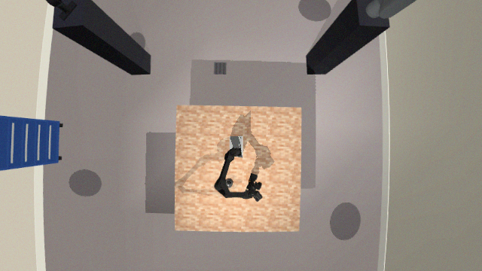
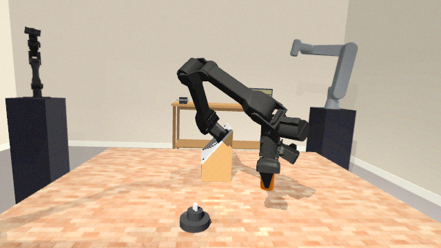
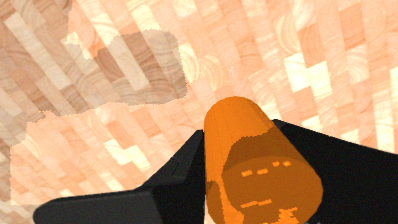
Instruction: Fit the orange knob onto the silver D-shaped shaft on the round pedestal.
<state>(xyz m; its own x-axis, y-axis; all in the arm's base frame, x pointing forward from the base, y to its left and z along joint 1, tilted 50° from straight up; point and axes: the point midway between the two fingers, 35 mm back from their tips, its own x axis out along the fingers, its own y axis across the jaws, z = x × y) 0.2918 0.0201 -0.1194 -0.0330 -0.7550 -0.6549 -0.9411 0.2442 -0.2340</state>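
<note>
The round pedestal lies 4 cm ahead of my gripper tip, 22 cm to the right of it and 6 cm below it. Also, from my gripper tip: orange knob 3 cm above.
</note>
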